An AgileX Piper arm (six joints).
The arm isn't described. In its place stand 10 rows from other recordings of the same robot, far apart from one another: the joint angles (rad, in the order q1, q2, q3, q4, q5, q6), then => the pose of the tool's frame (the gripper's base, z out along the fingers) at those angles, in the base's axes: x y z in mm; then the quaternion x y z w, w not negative.
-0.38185, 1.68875, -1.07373, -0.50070, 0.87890, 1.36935 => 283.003 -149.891 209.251 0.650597 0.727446 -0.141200 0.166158
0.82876, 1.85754, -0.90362, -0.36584, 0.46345, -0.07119 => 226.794 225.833 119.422 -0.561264 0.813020 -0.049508 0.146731
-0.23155, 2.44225, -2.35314, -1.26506, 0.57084, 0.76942 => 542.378 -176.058 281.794 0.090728 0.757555 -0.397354 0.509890
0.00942, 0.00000, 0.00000, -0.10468, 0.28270, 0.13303 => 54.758 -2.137 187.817 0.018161 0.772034 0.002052 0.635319
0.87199, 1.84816, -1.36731, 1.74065, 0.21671, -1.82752 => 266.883 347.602 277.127 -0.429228 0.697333 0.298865 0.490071
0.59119, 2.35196, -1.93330, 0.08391, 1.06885, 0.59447 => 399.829 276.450 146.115 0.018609 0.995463 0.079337 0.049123
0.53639, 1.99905, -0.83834, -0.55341, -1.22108, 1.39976 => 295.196 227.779 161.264 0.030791 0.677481 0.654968 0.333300
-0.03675, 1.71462, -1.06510, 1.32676, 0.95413, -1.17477 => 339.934 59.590 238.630 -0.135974 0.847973 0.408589 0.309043
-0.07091, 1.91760, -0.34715, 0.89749, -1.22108, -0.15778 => 226.643 -83.101 101.197 0.334614 0.730124 -0.293973 0.518201
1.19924, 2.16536, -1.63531, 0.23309, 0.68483, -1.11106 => 156.743 438.882 166.918 -0.857488 0.456832 0.101077 0.214014
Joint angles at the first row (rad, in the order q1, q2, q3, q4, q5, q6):
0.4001, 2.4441, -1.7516, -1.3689, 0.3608, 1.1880
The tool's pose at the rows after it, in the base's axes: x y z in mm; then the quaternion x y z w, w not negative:
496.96 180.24 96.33 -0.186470 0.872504 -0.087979 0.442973
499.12 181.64 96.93 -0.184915 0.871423 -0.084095 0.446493
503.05 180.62 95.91 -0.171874 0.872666 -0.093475 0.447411
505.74 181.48 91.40 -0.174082 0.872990 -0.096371 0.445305
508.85 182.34 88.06 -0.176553 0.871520 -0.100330 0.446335
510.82 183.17 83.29 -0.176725 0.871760 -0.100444 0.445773
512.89 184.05 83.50 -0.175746 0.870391 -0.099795 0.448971
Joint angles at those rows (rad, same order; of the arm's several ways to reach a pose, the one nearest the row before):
0.4001, 2.4441, -1.7516, -1.3688, 0.3146, 1.1880
0.4001, 2.4507, -1.7663, -1.3647, 0.3095, 1.1880
0.4001, 2.4674, -1.7948, -1.3487, 0.3400, 1.1841
0.4001, 2.4870, -1.8168, -1.3320, 0.3445, 1.1609
0.4001, 2.5057, -1.8401, -1.3320, 0.3496, 1.1513
0.4001, 2.5232, -1.8564, -1.3320, 0.3496, 1.1512
0.4001, 2.5308, -1.8713, -1.3320, 0.3496, 1.1512

